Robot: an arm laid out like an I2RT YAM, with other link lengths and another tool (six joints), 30 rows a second.
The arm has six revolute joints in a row. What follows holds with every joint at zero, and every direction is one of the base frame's.
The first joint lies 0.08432 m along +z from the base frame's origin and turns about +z.
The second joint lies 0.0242 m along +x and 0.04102 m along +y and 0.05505 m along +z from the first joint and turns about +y.
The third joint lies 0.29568 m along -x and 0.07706 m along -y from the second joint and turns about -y.
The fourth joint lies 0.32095 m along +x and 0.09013 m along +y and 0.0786 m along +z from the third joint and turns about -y.
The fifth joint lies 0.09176 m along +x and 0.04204 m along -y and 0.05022 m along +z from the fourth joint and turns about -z.
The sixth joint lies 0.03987 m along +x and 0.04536 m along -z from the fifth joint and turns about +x.
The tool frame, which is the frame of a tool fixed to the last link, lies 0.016 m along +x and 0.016 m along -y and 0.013 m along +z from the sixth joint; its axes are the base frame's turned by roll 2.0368, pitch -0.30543 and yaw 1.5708 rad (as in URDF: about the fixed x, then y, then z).
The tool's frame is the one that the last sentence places.
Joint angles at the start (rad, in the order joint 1, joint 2, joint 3, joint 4, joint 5, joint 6):
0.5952, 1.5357, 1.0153, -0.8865, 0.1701, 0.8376
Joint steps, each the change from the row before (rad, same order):
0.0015, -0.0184, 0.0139, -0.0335, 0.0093, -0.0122
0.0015, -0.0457, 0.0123, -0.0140, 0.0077, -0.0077
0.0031, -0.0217, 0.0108, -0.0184, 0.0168, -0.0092
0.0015, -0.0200, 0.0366, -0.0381, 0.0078, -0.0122
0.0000, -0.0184, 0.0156, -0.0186, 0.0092, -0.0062
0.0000, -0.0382, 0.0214, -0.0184, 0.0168, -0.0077
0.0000, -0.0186, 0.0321, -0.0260, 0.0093, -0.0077
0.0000, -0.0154, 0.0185, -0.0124, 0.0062, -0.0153
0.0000, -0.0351, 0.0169, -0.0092, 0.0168, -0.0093
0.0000, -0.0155, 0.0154, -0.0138, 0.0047, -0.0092
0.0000, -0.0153, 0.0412, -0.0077, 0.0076, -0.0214
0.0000, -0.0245, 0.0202, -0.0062, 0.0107, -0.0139
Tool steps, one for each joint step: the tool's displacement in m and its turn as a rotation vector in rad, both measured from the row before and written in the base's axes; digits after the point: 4 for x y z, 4 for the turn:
-0.0022, -0.0014, 0.0104, -0.0111, -0.0035, 0.0118
-0.0025, -0.0016, 0.0192, 0.0166, -0.0403, 0.0075
-0.0021, -0.0012, 0.0109, -0.0082, -0.0205, 0.0084
-0.0006, -0.0003, 0.0187, 0.0005, -0.0190, 0.0113
-0.0016, -0.0017, 0.0113, -0.0006, -0.0175, 0.0036
-0.0035, -0.0034, 0.0199, 0.0074, -0.0428, 0.0026
-0.0017, -0.0017, 0.0171, 0.0038, -0.0251, 0.0043
-0.0015, -0.0014, 0.0115, 0.0012, -0.0206, 0.0120
-0.0047, -0.0043, 0.0174, 0.0073, -0.0440, 0.0024
-0.0028, -0.0022, 0.0101, 0.0019, -0.0164, 0.0064
-0.0009, -0.0011, 0.0205, 0.0116, -0.0441, 0.0156
-0.0043, -0.0036, 0.0152, 0.0068, -0.0373, 0.0070

